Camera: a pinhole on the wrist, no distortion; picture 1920 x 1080 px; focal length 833.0 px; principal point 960.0 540.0 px. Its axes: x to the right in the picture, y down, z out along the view. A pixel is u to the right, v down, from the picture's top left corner.
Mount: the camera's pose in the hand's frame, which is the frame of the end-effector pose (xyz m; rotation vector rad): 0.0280 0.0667 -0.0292 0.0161 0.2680 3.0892
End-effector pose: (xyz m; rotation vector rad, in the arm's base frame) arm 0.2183 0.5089 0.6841 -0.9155 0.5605 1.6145
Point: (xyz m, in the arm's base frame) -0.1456 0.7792 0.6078
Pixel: 443 78
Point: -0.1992 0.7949 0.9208
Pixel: 1021 308
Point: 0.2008 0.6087 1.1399
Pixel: 1762 1029
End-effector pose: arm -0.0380 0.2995 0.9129 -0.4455 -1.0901 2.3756
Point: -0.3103 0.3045 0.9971
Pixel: 149 886
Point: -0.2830 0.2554 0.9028
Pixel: 242 472
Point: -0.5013 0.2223 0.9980
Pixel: 259 547
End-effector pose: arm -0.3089 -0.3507 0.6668 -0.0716 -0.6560 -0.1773
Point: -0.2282 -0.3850 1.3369
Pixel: 194 813
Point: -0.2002 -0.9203 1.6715
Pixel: outside the picture
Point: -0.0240 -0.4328 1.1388
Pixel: outside the picture
